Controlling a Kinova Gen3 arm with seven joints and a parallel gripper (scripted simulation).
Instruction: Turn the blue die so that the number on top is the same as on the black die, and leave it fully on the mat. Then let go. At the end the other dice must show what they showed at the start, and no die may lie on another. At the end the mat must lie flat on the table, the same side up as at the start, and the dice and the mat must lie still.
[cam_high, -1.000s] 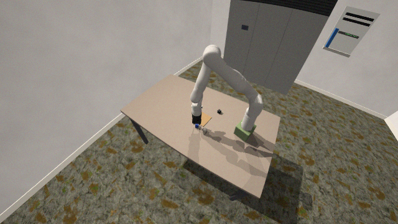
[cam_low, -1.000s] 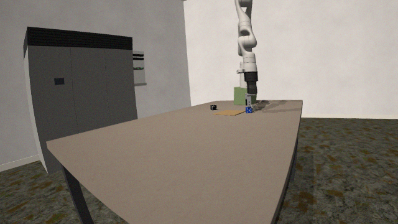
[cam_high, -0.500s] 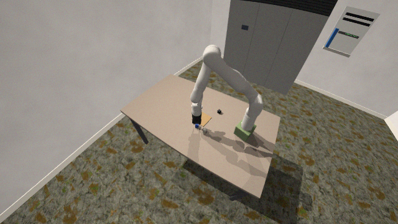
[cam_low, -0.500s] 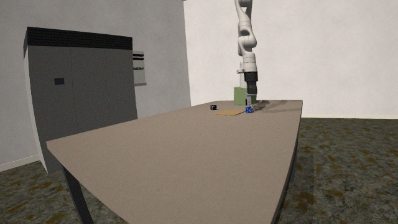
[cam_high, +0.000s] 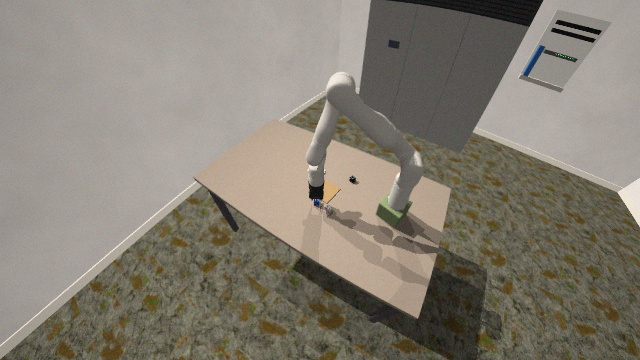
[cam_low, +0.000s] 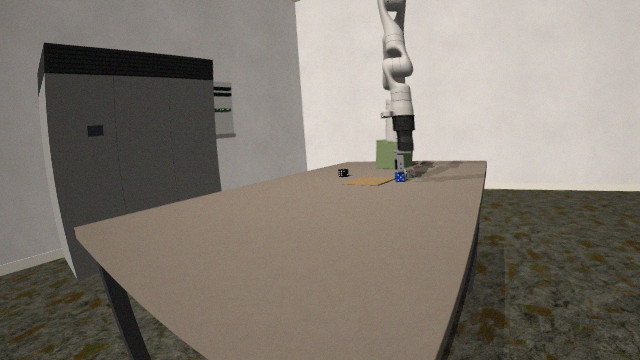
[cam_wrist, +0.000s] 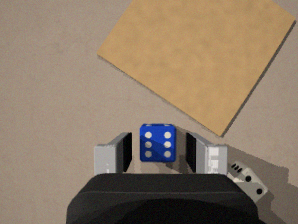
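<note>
Right now the blue die is 40 mm below my hand. From my hand the other things lie so: white die (80 mm behind, 40 mm below, 10 mm to the left); black die (260 mm to the right, 120 mm behind, 40 mm below); tan mat (110 mm to the right, 50 mm below).
</note>
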